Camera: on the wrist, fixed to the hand. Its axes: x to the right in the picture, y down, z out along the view.
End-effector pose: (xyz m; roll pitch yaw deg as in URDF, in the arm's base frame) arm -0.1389 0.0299 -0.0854 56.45 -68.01 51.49
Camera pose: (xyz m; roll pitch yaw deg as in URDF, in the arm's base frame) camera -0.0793 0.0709 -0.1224 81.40 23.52 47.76
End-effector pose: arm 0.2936 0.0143 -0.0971 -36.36 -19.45 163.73
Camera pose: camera 0.3307 0.0836 -0.0764 12.50 -5.34 70.16
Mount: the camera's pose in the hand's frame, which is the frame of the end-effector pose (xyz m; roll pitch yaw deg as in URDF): -0.0084 -0.0767 -0.0255 -8.12 30.12 -91.82
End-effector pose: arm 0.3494 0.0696 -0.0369 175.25 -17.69 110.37
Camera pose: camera 0.2806 0.0293 -0.0213 152.69 -23.57 -149.81
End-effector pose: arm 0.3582 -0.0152 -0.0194 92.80 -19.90 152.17
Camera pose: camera 0.3289 -0.0327 -0.0931 140.86 52.96 -143.38
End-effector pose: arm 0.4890 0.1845 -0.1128 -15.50 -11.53 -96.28
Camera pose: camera 0.4096 0.2007 -0.1185 4.30 14.65 175.12
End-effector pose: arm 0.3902 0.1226 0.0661 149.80 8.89 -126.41
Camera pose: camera 0.4603 0.0844 0.0511 -178.32 -0.18 -34.84
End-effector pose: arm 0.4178 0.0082 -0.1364 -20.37 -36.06 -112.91
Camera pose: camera 0.3467 0.0474 -0.1391 29.07 8.81 161.59
